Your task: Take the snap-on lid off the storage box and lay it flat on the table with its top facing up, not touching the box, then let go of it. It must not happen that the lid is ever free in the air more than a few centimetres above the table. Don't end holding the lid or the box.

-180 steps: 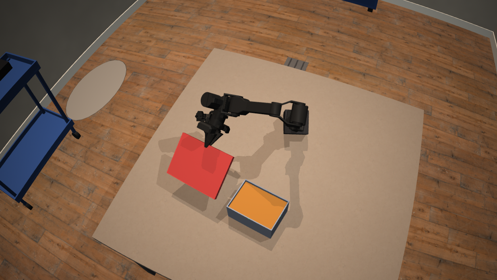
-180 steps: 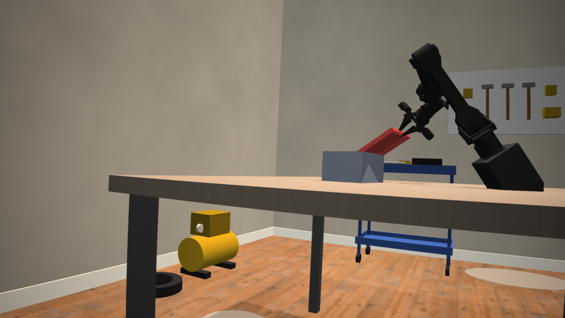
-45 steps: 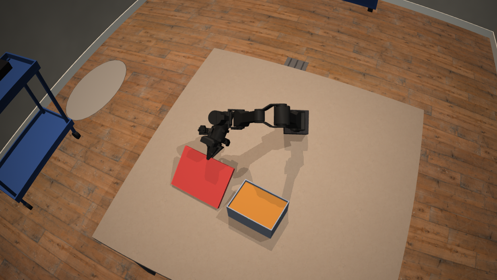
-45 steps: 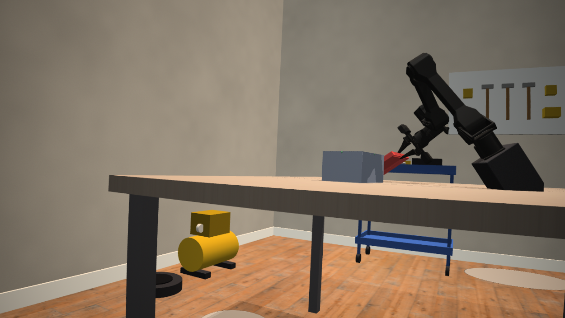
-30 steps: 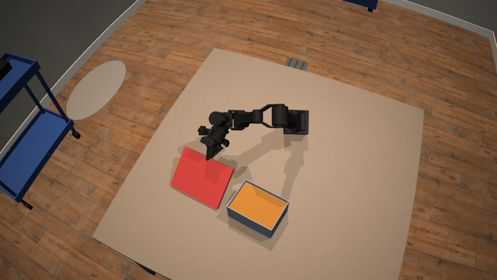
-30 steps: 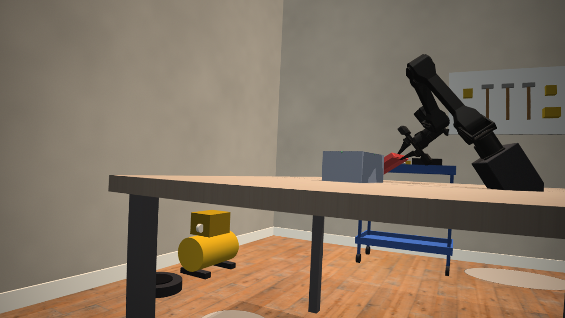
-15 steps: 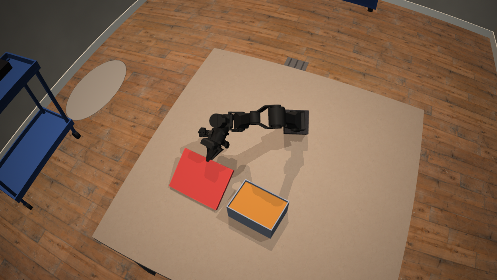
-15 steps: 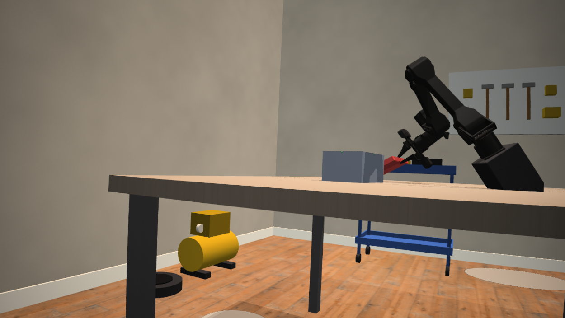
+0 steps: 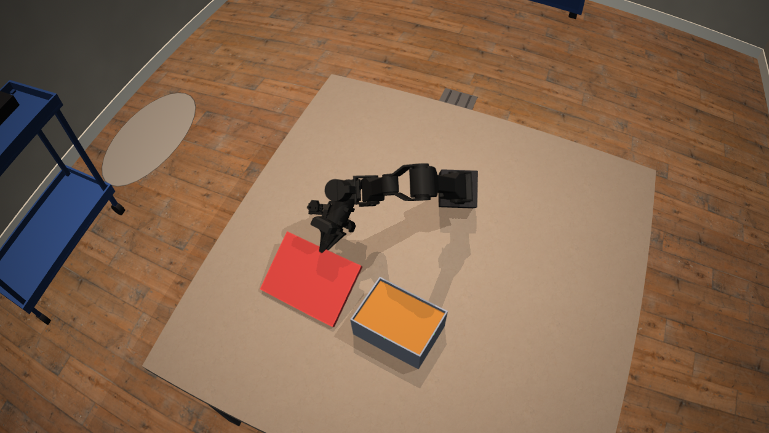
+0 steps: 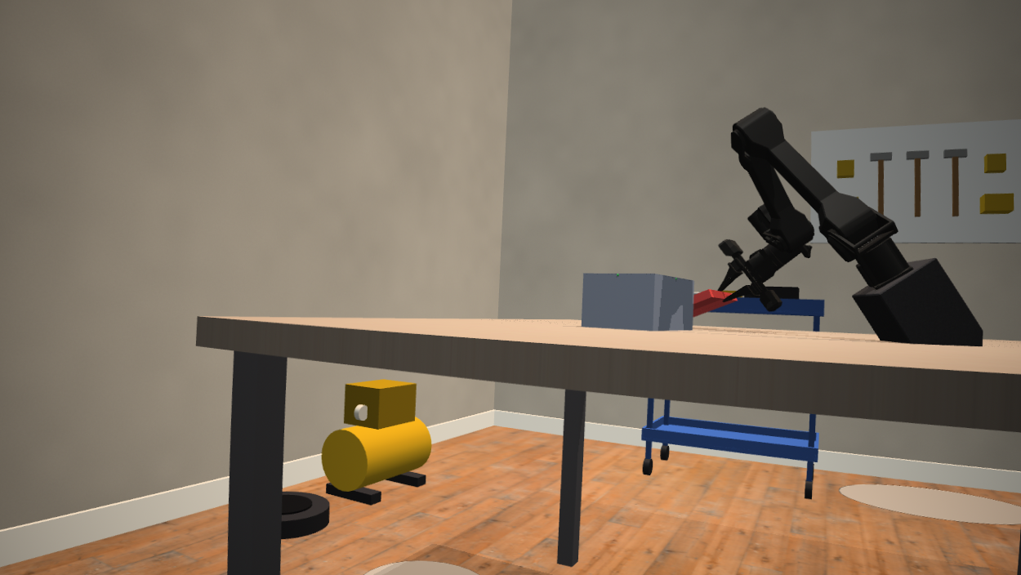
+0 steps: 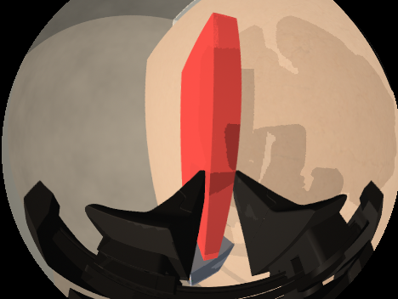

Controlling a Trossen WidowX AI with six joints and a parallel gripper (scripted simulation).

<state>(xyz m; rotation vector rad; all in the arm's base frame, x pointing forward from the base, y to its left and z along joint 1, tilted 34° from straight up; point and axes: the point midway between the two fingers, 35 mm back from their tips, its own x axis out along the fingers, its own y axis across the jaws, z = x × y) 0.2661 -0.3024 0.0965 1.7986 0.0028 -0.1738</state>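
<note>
Now: the red lid 10 cm ahead of my hand, 1 cm to the right of it and 5 cm below it. Round my hand: storage box 13 cm ahead, 27 cm to the left, 4 cm below.
</note>
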